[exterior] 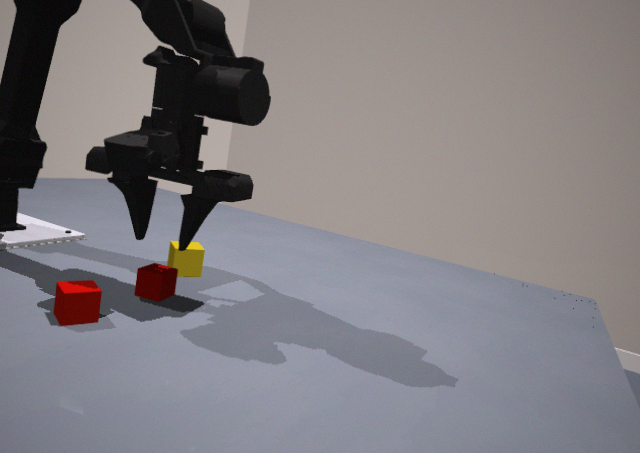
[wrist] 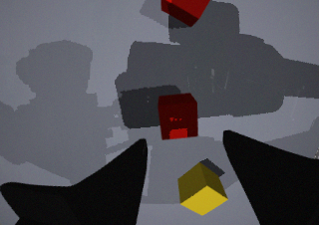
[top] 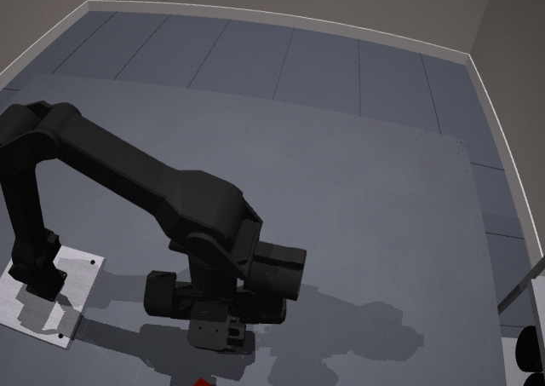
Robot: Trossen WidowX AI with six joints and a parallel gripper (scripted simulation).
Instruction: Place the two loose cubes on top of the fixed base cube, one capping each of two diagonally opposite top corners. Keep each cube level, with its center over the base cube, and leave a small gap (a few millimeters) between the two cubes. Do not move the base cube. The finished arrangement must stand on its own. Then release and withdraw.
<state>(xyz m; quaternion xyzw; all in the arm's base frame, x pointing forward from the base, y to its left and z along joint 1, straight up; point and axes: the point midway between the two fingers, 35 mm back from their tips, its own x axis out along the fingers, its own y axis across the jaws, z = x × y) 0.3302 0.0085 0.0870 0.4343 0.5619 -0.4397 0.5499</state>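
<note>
Now: gripper tip 9 cm to the right of the yellow base cube, 4 cm past it and 4 cm above it.
</note>
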